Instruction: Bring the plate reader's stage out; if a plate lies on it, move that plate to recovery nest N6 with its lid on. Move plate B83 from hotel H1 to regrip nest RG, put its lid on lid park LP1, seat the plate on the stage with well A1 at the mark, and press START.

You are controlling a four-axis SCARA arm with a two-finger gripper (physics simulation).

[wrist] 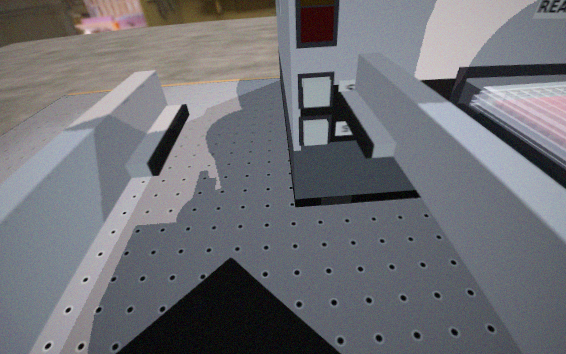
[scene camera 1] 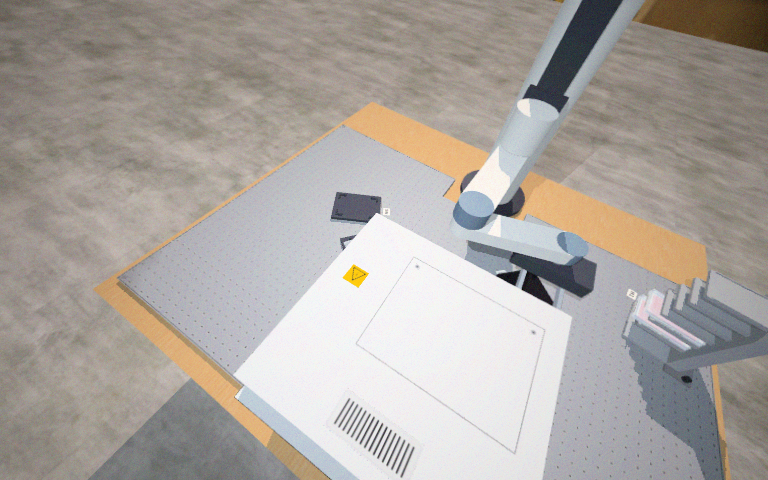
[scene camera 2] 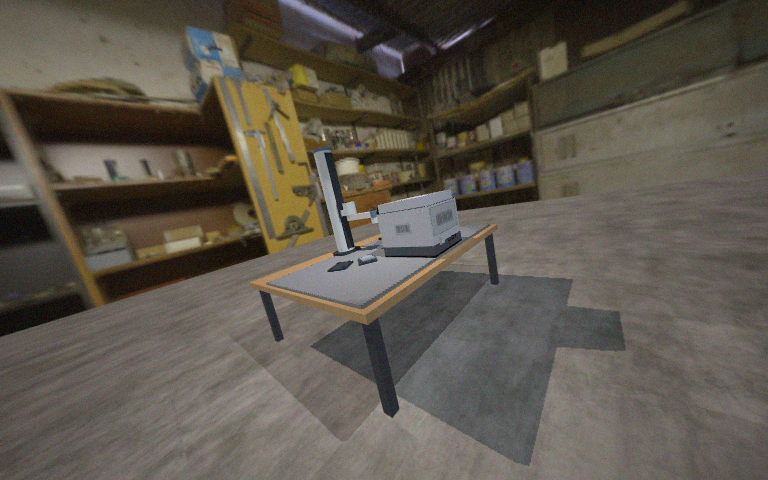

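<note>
My gripper is shut to its narrow stop, with nothing between its fingers. It hangs low at the front of the white reader. In the wrist view, the upper button and lower button are beyond the fingertips; the right finger partly hides their labels. A lidded pink plate lies on the black stage at the reader's opening, cut off by the frame. Its code and A1 corner cannot be read. Hotel rack holds pink plates in its slots.
A flat dark nest lies beyond the reader's corner. A smaller dark-framed holder is partly hidden by the reader in scene camera 1. The arm column stands behind. A red lamp is above the buttons.
</note>
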